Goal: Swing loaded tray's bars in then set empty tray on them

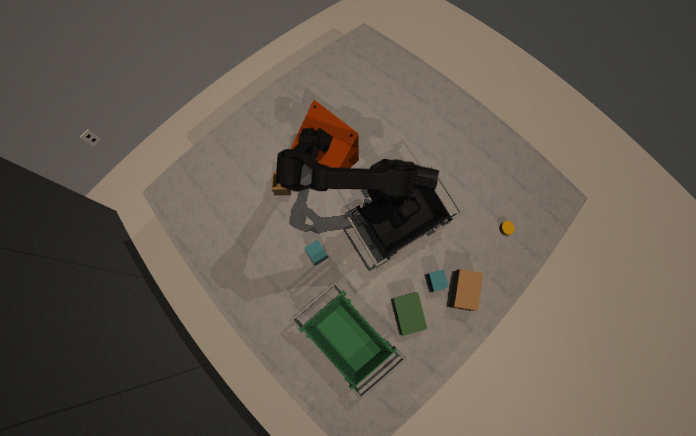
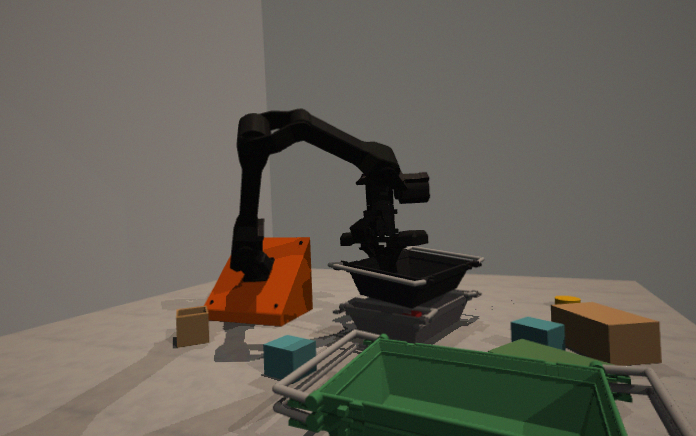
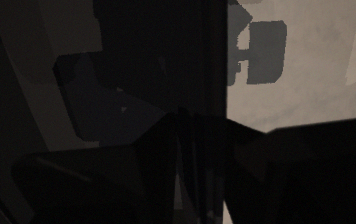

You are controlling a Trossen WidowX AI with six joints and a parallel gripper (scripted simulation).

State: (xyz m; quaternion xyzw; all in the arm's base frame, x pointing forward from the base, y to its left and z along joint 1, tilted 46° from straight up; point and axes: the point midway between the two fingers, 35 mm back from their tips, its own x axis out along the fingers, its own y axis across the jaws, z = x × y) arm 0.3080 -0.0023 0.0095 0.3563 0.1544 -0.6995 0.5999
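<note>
Right now my gripper tip is 60 mm short of the dark tray, 20 mm to the left of it and 30 mm below it. Also, from my gripper tip: green block 270 mm ahead, 230 mm to the right, 70 mm below; small tan box 340 mm behind, 180 mm to the right, 80 mm below; tan block 370 mm ahead, 60 mm to the right, 60 mm below.
</note>
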